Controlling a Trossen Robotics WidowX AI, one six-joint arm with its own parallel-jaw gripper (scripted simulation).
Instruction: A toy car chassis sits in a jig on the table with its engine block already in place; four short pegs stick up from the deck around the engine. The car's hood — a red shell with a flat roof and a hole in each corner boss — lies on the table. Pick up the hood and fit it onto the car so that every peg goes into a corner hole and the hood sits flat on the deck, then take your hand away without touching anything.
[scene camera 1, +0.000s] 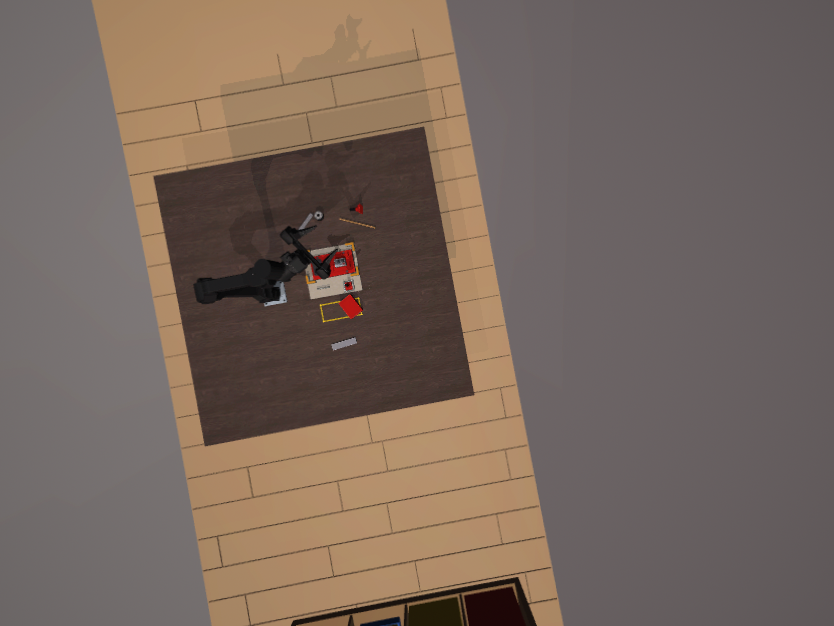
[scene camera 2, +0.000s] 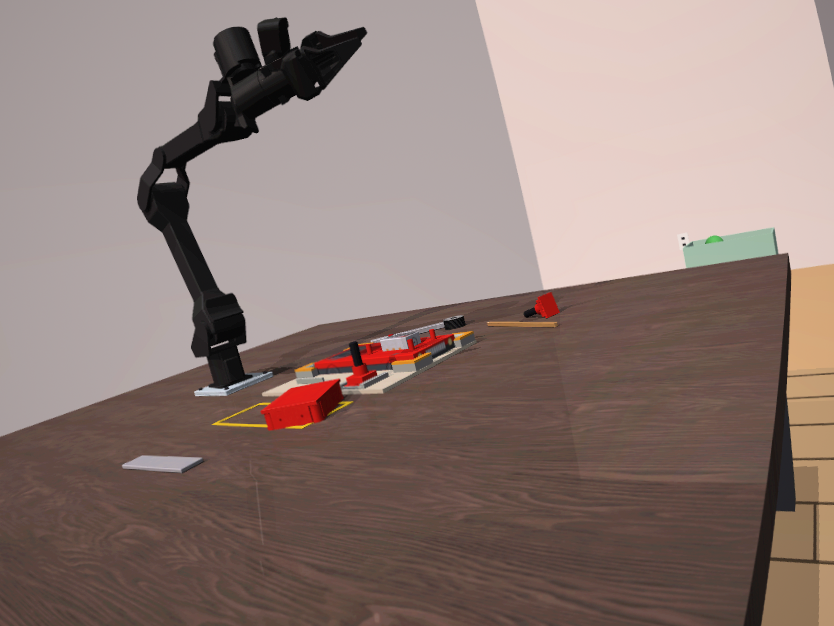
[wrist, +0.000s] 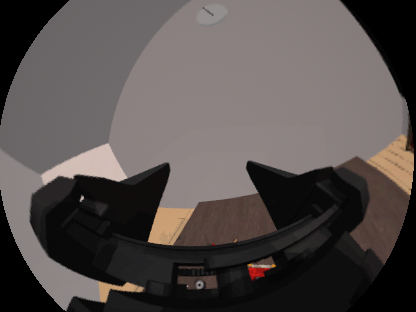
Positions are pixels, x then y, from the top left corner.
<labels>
My gripper shows in scene camera 1, in scene camera 2 (363, 35) and in the wrist view. The same spot on my gripper: (wrist: 289, 198) is (scene camera 1: 324, 261).
</labels>
